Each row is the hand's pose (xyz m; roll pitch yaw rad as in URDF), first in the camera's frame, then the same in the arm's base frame.
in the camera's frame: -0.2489 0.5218 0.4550 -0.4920 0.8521 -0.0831
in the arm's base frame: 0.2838 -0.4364 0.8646 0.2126 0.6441 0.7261
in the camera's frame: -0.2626 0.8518 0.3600 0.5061 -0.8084 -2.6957
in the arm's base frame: 0.1678 -0.1245 0.9507 0.0362 -0.4101 -2.1014
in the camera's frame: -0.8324 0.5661 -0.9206 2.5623 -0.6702 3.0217
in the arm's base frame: -0.3659 0.1483 -0.3482 1.9207 -0.5182 -2.5760
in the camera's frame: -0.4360 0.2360 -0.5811 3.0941 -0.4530 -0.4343
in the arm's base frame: 0.1293 -0.1826 -0.1852 -2.6339 -0.2698 -0.3194
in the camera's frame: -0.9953 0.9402 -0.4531 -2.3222 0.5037 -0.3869
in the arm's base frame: -0.6045 0.1621 0.2245 -1.6906 0.5174 0.2463
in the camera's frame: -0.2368 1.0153 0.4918 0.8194 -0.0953 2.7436
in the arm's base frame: 0.1518 -0.0536 1.1494 0.2718 -0.1820 3.1379
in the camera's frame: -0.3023 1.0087 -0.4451 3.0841 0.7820 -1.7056
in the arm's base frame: 0.0366 0.4084 0.3398 -3.0477 1.3272 -1.2523
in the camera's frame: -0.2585 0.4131 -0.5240 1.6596 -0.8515 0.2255
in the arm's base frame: 0.2497 -0.0192 -0.0272 2.5317 -0.9028 -0.1462
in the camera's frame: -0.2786 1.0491 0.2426 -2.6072 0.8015 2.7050
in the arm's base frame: 0.0874 0.0911 0.9496 3.0343 0.5579 2.6068
